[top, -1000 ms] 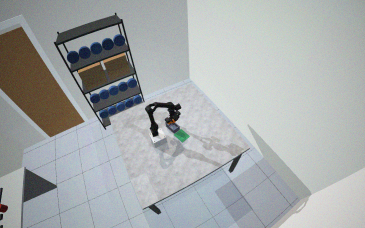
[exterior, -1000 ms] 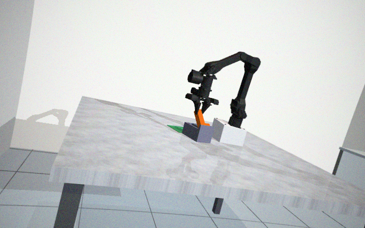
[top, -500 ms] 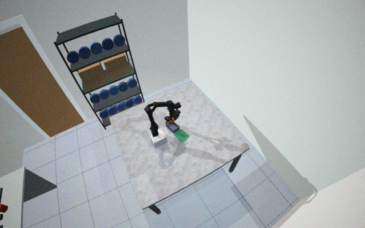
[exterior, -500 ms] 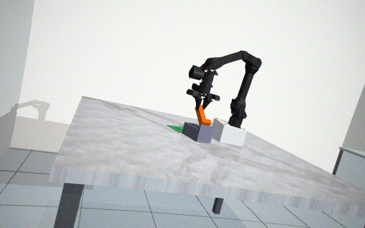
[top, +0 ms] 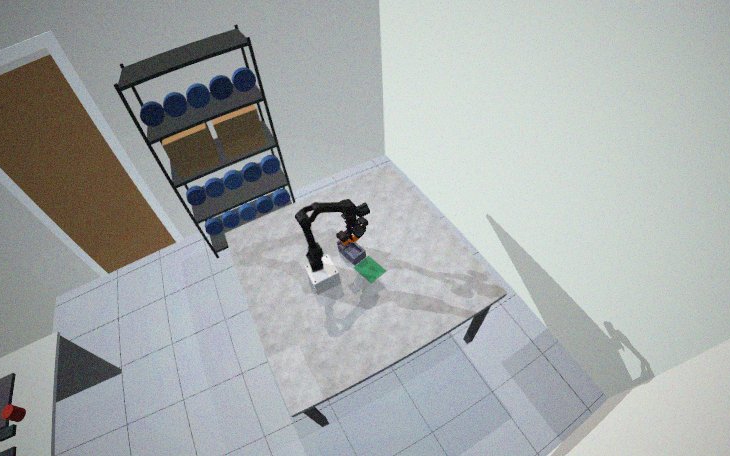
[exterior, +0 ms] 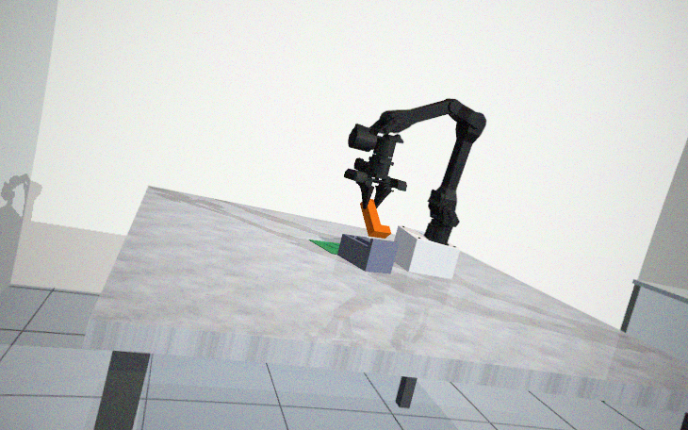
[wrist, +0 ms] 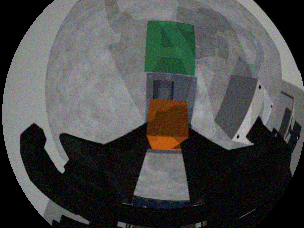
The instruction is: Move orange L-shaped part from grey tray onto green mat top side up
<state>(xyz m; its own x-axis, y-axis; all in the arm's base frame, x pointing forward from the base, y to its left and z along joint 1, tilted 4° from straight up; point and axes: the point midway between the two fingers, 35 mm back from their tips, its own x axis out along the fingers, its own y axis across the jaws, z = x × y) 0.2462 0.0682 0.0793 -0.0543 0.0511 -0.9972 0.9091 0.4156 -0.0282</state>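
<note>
Right now my gripper tip is 17 cm above the green mat, 13 cm to the left of it and 4 cm short of it. Round my gripper tip: orange L-shaped part 3 cm below, 3 cm behind, 2 cm to the left.
</note>
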